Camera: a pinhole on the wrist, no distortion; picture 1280 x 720 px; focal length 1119.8 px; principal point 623.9 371.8 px. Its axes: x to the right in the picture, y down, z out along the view. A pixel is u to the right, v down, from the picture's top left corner.
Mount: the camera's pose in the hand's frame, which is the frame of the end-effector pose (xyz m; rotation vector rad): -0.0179 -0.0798 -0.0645 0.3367 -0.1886 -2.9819
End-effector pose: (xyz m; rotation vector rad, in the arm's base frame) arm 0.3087 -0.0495 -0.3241 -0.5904 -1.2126 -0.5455
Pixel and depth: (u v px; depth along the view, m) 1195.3 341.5 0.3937
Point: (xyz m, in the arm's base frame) 0.0031 0.1167 -0.5439
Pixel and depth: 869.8 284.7 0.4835
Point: -0.0171 0.2185 -0.4603
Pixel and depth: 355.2 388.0 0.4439
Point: 0.0203 0.1994 -0.2436
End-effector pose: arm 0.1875 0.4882 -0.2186 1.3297 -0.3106 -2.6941
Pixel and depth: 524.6 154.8 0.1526
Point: 0.1482 0.5386 -0.1443
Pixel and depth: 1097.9 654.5 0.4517
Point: 0.0857 0.7573 0.1724
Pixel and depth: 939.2 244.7 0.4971
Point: 0.0528 0.5826 0.2190
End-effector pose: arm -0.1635 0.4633 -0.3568 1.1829 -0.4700 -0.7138
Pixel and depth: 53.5 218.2 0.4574
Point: -0.3625 0.1300 -0.1619
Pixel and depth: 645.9 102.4 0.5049
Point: -0.5218 0.3262 -0.1326
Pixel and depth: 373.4 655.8 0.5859
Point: -0.5757 0.0735 -0.3132
